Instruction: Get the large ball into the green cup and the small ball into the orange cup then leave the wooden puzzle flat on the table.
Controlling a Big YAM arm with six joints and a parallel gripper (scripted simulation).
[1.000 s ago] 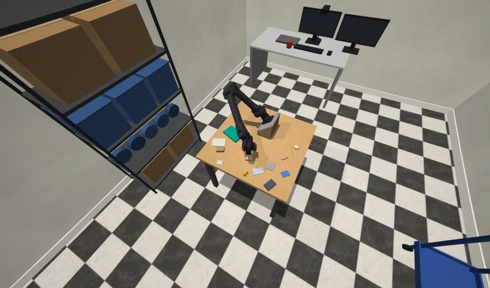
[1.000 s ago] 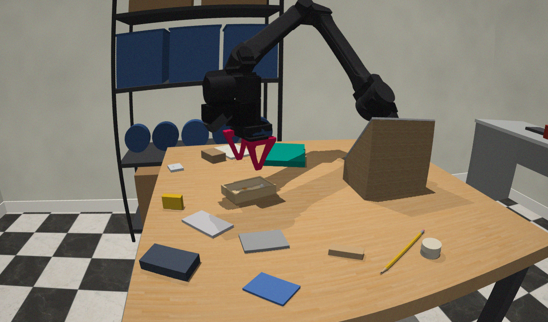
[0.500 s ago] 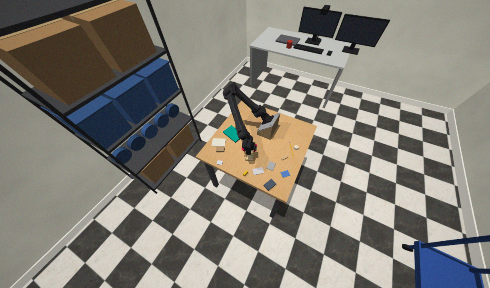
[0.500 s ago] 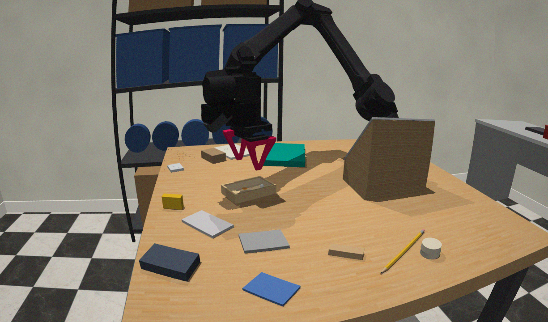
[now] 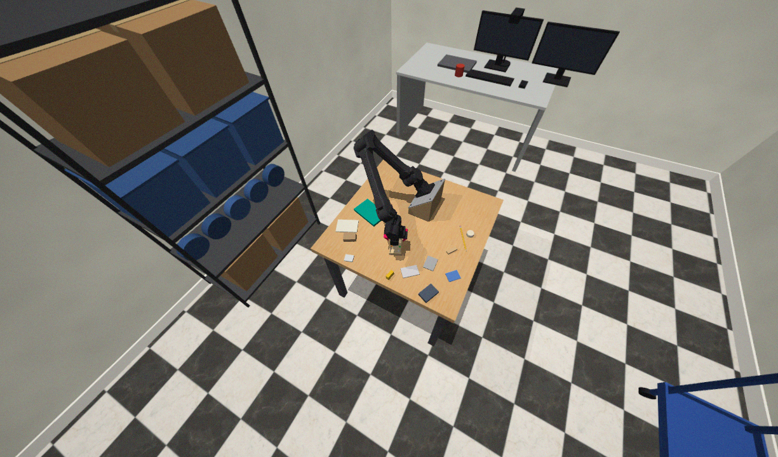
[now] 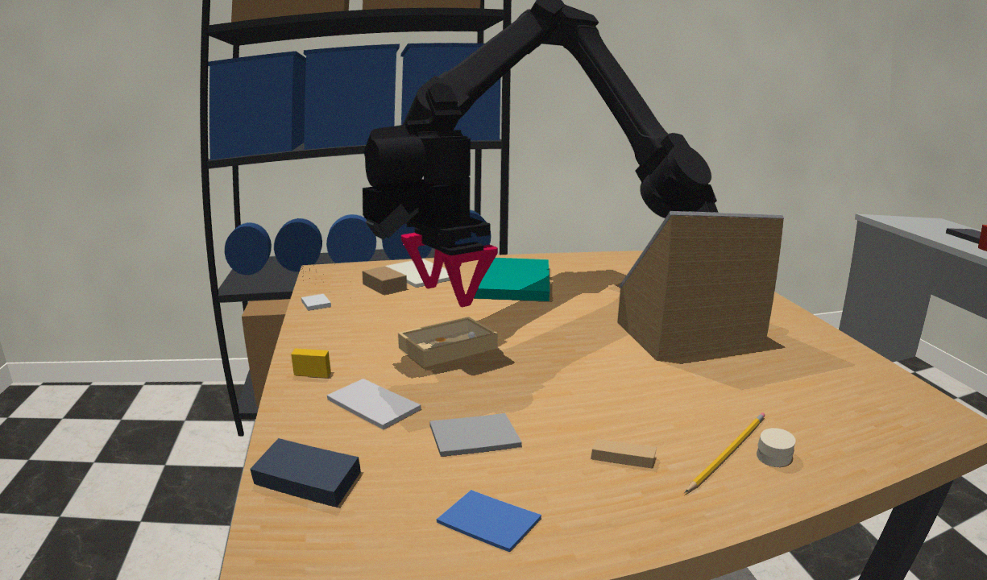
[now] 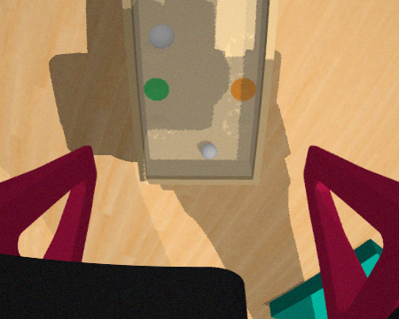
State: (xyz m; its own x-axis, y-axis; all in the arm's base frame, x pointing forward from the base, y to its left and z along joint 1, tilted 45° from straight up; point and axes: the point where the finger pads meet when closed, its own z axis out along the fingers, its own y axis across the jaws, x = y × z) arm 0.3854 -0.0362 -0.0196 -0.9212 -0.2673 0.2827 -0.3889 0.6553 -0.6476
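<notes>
My hand is 70 mm above the wooden puzzle. Round my hand: yellow block 180 mm ahead, 60 mm to the left, 70 mm below; grey plate 10 mm ahead, 220 mm to the left, 80 mm below; small brown block 70 mm ahead, 270 mm to the right, 70 mm below.
</notes>
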